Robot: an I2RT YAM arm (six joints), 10 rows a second.
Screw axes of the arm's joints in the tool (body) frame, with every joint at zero. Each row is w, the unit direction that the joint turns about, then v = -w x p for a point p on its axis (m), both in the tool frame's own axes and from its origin. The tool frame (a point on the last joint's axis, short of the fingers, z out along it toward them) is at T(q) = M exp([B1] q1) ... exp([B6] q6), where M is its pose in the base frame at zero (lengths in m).
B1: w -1 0 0 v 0 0.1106 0
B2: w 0 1 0 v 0.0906 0 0.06
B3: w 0 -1 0 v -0.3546 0 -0.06
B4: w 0 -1 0 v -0.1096 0 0
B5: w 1 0 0 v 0 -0.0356 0
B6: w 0 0 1 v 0 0 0
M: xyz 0.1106 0 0.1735 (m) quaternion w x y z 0.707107 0 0.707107 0
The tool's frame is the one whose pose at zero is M.
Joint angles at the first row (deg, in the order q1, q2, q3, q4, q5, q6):
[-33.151, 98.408, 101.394, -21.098, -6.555, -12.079]
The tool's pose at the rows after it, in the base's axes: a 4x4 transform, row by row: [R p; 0 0 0 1], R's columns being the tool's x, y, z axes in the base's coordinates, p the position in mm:
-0.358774, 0.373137, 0.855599, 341.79; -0.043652, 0.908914, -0.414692, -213.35; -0.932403, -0.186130, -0.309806, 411.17; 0, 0, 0, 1
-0.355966, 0.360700, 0.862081, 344.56; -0.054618, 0.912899, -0.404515, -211.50; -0.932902, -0.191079, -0.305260, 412.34; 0, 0, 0, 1
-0.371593, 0.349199, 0.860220, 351.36; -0.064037, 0.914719, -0.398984, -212.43; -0.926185, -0.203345, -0.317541, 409.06; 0, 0, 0, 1
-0.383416, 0.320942, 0.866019, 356.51; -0.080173, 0.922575, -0.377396, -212.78; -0.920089, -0.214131, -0.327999, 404.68; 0, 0, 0, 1
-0.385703, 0.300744, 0.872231, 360.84; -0.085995, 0.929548, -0.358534, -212.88; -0.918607, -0.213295, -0.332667, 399.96; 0, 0, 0, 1
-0.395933, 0.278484, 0.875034, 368.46; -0.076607, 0.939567, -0.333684, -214.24; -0.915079, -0.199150, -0.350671, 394.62; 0, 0, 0, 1
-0.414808, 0.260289, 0.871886, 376.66; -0.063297, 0.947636, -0.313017, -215.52; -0.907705, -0.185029, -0.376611, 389.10; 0, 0, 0, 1
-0.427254, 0.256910, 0.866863, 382.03; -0.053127, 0.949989, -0.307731, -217.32; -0.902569, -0.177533, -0.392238, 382.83; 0, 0, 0, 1
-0.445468, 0.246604, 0.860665, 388.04; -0.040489, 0.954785, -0.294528, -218.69; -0.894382, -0.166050, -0.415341, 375.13; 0, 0, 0, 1
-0.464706, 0.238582, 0.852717, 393.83; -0.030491, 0.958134, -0.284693, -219.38; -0.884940, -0.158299, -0.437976, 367.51; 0, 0, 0, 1
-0.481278, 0.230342, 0.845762, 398.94; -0.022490, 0.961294, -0.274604, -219.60; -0.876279, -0.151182, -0.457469, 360.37; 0, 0, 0, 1
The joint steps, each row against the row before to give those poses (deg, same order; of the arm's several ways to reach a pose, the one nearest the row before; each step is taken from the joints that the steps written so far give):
[0.619, -0.412, -0.968, 0.506, 0.211, -1.286]
[0.405, 0.331, 0.544, 0.051, -0.311, -0.354]
[0.409, 1.419, 1.204, -0.524, 0.175, -0.844]
[0.248, 0.971, 0.408, -0.118, -1.003, -1.152]
[0.221, 0.683, -0.151, 0.503, -0.910, -0.341]
[0.288, 1.712, 1.335, -0.797, -1.047, 0.209]
[0.364, 1.985, 1.898, -1.577, -0.601, 0.197]
[0.156, 1.250, 0.552, -0.287, 0.028, 0.204]
[0.218, 1.443, 0.705, -0.760, -0.283, 0.170]
[0.295, 1.349, 0.618, -0.731, 0.002, 0.058]
[0.293, 1.159, 0.423, -0.543, -0.048, 0.042]

